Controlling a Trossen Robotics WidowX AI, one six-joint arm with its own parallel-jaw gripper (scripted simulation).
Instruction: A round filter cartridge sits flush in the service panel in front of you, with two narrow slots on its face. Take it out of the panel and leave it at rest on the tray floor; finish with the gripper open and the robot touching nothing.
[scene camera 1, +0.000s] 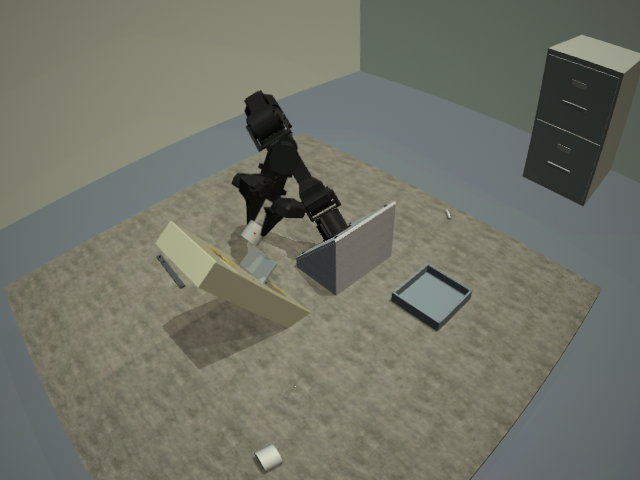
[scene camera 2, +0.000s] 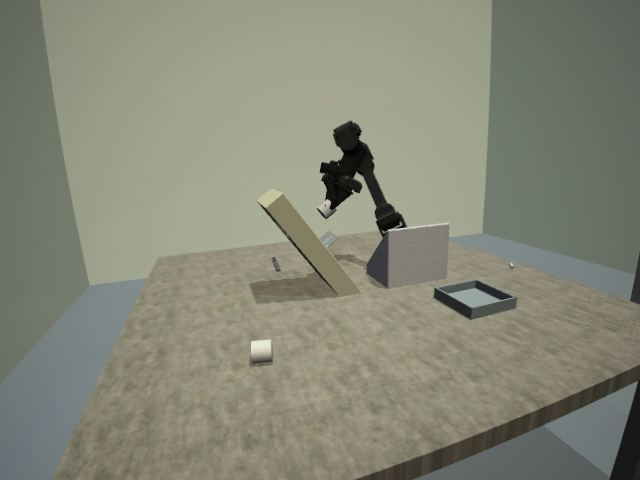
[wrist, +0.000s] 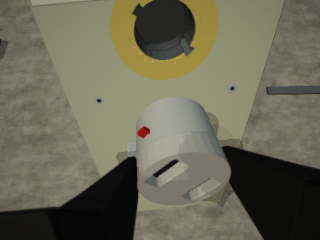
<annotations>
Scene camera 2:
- my gripper
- beige service panel
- grey-blue tray
</annotations>
